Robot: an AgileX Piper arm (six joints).
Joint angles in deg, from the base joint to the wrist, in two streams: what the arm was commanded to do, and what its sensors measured. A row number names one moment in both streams.
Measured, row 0:
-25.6 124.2 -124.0 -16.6 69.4 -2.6
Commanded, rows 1 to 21:
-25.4 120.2 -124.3 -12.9 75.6 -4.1
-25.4 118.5 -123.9 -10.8 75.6 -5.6
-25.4 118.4 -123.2 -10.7 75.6 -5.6
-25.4 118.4 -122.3 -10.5 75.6 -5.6
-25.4 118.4 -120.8 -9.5 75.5 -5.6
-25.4 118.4 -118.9 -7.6 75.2 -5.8
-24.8 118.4 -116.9 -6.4 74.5 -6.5
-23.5 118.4 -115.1 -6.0 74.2 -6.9
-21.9 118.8 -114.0 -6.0 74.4 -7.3
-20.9 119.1 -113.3 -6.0 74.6 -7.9
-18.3 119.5 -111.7 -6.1 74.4 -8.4
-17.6 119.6 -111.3 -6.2 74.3 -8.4
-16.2 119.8 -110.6 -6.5 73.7 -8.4
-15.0 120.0 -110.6 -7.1 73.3 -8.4
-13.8 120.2 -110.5 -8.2 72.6 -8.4
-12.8 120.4 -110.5 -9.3 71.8 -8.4
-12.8 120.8 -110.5 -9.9 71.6 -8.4
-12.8 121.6 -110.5 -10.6 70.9 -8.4
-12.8 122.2 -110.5 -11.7 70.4 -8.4
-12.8 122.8 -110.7 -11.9 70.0 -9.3
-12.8 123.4 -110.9 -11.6 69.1 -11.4
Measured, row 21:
-12.7 122.6 -110.8 -11.1 69.8 -9.1
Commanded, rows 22 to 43:
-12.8 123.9 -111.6 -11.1 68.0 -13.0
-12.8 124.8 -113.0 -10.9 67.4 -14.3
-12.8 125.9 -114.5 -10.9 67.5 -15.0
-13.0 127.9 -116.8 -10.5 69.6 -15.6
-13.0 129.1 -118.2 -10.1 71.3 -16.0
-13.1 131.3 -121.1 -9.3 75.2 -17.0
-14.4 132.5 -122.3 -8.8 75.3 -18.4
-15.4 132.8 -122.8 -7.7 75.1 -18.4
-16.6 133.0 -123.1 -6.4 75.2 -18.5
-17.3 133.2 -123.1 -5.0 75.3 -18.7
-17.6 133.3 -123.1 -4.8 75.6 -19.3
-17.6 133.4 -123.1 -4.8 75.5 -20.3
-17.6 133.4 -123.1 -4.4 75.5 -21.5
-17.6 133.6 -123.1 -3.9 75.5 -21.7
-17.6 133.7 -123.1 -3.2 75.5 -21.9
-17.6 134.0 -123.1 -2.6 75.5 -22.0
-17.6 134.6 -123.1 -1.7 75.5 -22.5
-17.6 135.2 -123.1 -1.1 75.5 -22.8
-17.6 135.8 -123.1 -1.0 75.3 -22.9
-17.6 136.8 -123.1 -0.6 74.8 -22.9
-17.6 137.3 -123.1 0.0 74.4 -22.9
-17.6 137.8 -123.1 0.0 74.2 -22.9
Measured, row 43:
-17.4 137.2 -123.0 -0.3 69.7 -22.4
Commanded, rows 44 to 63:
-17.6 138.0 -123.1 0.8 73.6 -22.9
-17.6 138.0 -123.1 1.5 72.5 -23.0
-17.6 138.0 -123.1 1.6 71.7 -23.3
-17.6 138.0 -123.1 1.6 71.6 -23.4
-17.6 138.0 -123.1 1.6 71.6 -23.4
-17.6 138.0 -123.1 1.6 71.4 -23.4
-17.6 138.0 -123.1 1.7 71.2 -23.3
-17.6 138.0 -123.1 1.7 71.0 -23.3
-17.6 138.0 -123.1 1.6 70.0 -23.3
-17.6 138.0 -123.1 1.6 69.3 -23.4
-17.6 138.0 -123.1 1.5 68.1 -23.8
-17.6 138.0 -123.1 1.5 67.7 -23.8
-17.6 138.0 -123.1 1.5 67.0 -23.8
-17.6 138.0 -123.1 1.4 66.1 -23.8
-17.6 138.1 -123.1 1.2 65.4 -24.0
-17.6 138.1 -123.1 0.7 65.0 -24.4
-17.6 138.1 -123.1 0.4 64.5 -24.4
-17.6 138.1 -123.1 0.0 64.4 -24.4
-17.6 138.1 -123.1 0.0 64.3 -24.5
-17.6 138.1 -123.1 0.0 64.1 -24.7
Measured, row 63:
-17.4 138.0 -123.0 0.0 64.4 -24.0
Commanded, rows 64 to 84:
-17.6 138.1 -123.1 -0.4 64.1 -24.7
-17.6 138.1 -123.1 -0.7 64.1 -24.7
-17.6 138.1 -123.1 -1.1 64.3 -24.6
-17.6 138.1 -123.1 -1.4 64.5 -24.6
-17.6 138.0 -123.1 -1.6 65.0 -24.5
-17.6 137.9 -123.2 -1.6 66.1 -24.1
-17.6 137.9 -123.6 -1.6 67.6 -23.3
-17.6 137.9 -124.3 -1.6 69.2 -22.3
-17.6 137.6 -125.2 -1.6 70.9 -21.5
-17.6 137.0 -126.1 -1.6 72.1 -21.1
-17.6 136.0 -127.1 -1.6 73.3 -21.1
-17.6 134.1 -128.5 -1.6 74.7 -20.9
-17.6 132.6 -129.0 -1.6 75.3 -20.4
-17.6 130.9 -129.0 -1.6 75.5 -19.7
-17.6 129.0 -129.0 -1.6 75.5 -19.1
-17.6 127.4 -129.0 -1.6 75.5 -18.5
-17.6 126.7 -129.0 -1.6 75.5 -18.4
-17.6 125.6 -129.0 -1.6 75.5 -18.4
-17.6 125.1 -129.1 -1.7 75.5 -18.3
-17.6 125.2 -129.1 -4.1 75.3 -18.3
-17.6 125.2 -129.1 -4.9 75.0 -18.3
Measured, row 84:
-17.4 125.2 -128.8 -2.8 69.6 -18.5
